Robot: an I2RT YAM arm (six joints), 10 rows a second.
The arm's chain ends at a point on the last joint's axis. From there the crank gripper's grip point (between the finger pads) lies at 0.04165 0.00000 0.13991 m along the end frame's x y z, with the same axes.
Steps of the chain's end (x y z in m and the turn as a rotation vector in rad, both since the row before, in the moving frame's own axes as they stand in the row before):
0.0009, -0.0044, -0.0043, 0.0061, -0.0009, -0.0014
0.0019, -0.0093, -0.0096, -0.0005, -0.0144, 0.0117
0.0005, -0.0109, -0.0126, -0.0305, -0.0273, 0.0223
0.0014, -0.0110, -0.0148, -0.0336, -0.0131, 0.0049
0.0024, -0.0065, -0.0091, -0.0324, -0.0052, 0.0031
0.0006, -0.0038, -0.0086, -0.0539, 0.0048, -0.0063
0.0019, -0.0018, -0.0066, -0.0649, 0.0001, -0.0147
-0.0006, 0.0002, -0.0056, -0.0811, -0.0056, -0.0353
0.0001, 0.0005, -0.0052, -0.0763, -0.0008, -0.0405
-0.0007, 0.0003, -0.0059, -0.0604, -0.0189, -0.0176
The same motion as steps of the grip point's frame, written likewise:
0.0008, -0.0053, -0.0043, 0.0061, -0.0009, -0.0014
-0.0001, -0.0088, -0.0090, -0.0005, -0.0144, 0.0117
-0.0034, -0.0057, -0.0116, -0.0305, -0.0273, 0.0223
-0.0004, -0.0061, -0.0143, -0.0336, -0.0131, 0.0049
0.0017, -0.0018, -0.0090, -0.0324, -0.0052, 0.0031
0.0013, 0.0035, -0.0090, -0.0539, 0.0048, -0.0063
0.0020, 0.0067, -0.0069, -0.0649, 0.0001, -0.0147
-0.0012, 0.0101, -0.0058, -0.0811, -0.0056, -0.0353
0.0002, 0.0095, -0.0055, -0.0763, -0.0008, -0.0405
-0.0033, 0.0081, -0.0054, -0.0604, -0.0189, -0.0176

